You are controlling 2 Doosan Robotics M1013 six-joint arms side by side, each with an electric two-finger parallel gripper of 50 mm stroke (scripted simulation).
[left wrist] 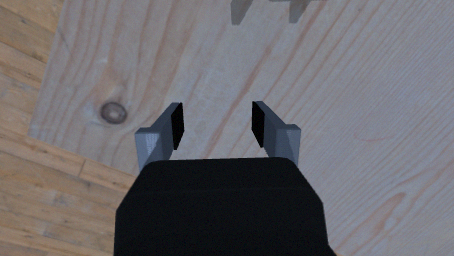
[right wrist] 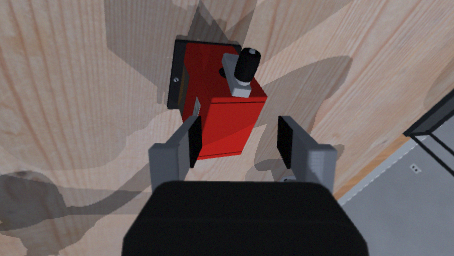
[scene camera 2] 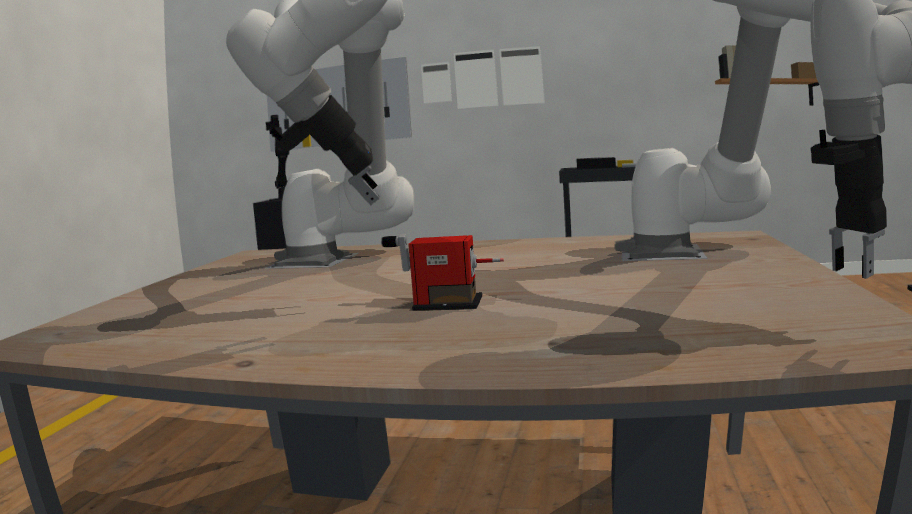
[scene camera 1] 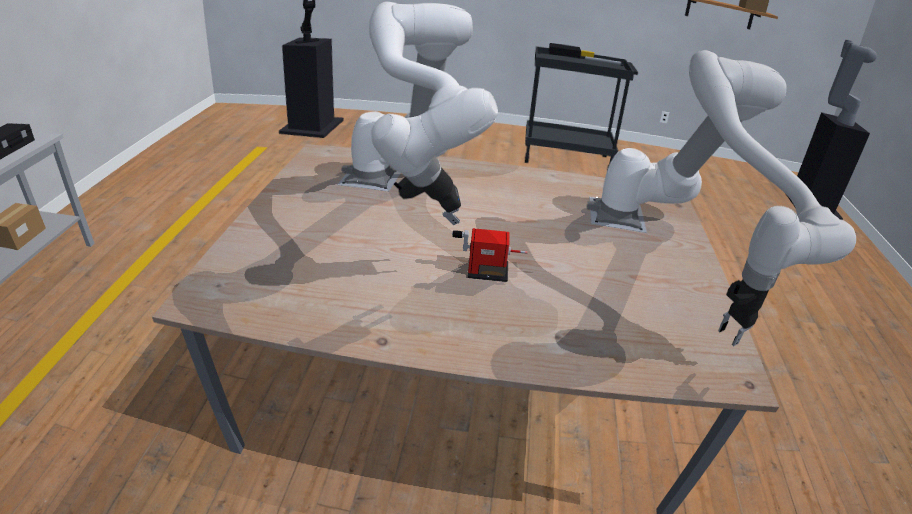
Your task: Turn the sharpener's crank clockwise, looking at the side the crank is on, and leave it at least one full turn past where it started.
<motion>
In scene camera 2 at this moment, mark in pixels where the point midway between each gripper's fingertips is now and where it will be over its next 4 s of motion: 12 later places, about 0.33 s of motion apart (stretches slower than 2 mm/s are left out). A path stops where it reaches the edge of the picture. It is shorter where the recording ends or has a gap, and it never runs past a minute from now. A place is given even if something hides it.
My left gripper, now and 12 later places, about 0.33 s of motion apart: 852, 272; 844, 272; 798, 270; 735, 266; 666, 260; 597, 251; 533, 242; 476, 233; 434, 224; 401, 215; 383, 209; 379, 207; 378, 206
My right gripper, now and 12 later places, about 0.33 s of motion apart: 374, 194; 338, 195; 302, 197; 266, 198; 236, 198; 208, 199; 187, 199; 171, 198; 161, 197; 157, 197; 156, 195; 158, 193; 163, 192
</motion>
